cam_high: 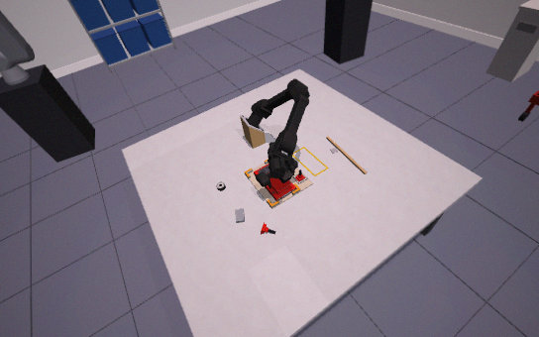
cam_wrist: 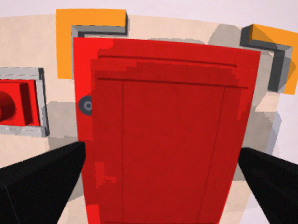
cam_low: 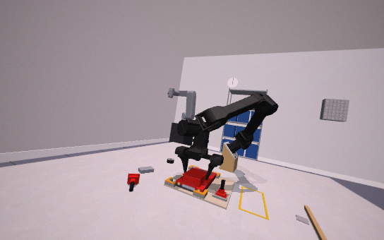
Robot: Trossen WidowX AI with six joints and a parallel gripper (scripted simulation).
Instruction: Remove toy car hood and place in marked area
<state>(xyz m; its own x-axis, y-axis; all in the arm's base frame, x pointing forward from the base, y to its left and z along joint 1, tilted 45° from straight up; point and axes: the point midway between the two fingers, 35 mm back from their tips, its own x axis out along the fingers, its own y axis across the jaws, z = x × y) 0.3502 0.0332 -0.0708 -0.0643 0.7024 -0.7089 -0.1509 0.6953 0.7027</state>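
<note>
My gripper tip is now right at the red hood. From my gripper tip the other things lie so: wooden stick 38 cm to the left, 3 cm below, 2 cm behind.
</note>
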